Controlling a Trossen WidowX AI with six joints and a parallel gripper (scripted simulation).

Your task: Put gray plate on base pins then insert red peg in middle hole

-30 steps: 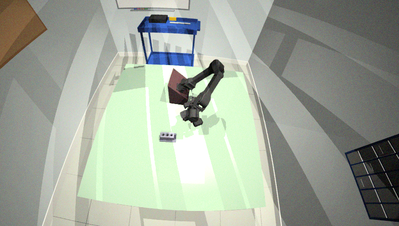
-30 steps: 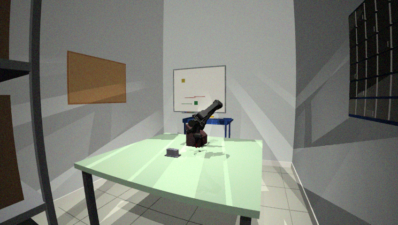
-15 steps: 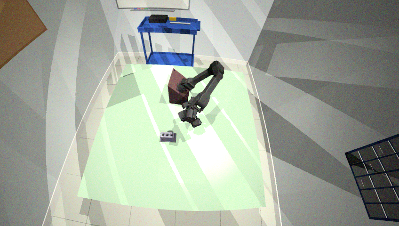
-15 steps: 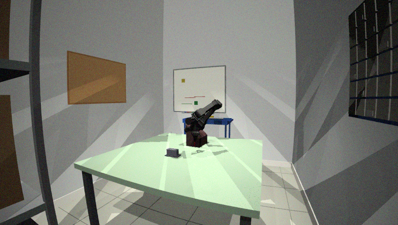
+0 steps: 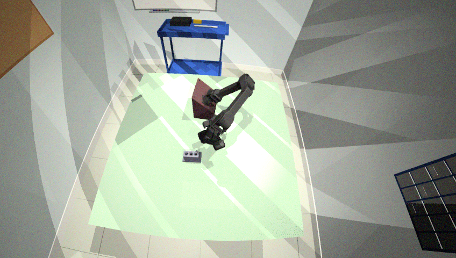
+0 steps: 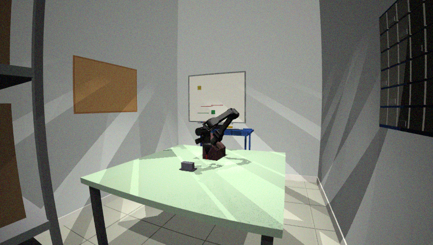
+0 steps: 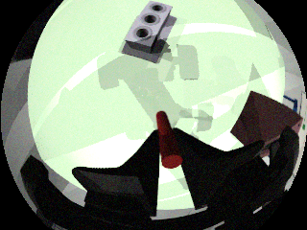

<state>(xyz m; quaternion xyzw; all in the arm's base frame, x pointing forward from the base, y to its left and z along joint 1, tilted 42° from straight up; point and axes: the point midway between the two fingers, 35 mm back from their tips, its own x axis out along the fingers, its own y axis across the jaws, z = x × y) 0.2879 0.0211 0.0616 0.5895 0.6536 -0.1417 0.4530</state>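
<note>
Now: gripper tip 13 cm to the left of the gray plate, 7 cm above it and 6 cm short of it. From my gripper tip the other things lie so: base: 13 cm to the right, 11 cm below, 6 cm ahead; red peg: right at my gripper tip.
</note>
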